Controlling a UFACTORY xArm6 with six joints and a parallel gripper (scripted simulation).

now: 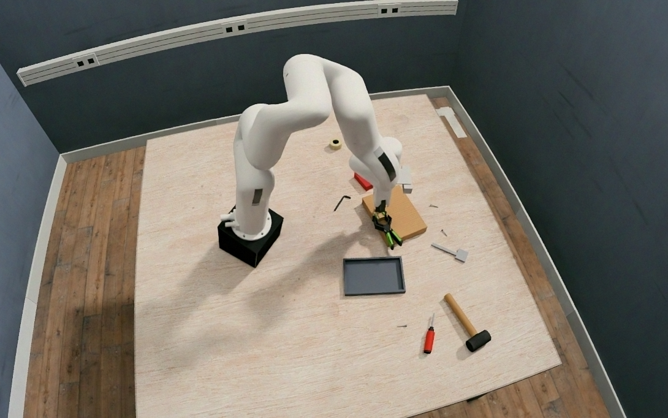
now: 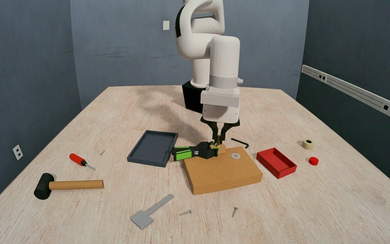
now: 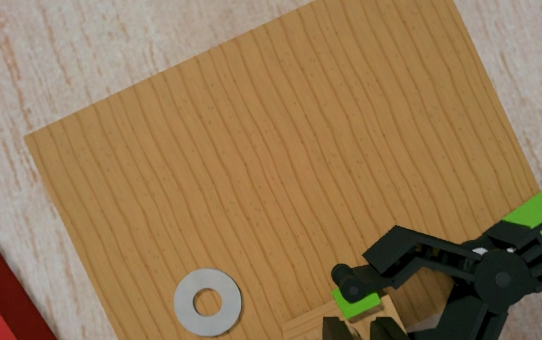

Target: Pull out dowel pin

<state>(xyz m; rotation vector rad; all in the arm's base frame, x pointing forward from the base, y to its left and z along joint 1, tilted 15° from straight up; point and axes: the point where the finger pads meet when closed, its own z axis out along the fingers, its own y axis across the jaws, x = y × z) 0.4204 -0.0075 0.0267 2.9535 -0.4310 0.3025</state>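
The dowel pin lies 2 cm below my hand. Also, from my hand: small wooden block: 5 cm below; hex key: 12 cm to the left, 9 cm below, 9 cm behind; washer: 6 cm below, 5 cm to the left, 2 cm ahead.
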